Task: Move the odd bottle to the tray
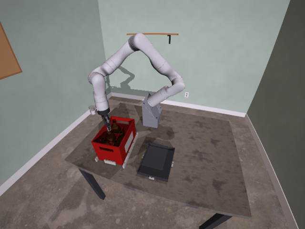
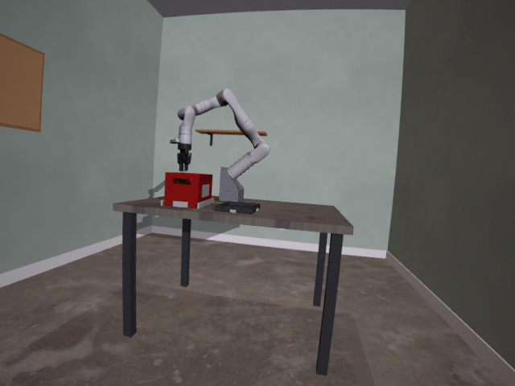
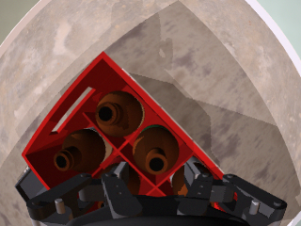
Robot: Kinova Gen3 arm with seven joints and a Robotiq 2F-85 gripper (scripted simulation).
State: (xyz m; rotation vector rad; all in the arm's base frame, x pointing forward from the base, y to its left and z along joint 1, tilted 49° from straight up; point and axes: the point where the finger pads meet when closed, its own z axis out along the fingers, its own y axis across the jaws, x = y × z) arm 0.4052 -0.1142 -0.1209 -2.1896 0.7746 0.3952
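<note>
Right now my hand is 120 mm above the crate, 40 mm to the right of it and 10 mm past it. Round my hand: dark tray (340 mm to the left, 190 mm below, 20 mm ahead).
</note>
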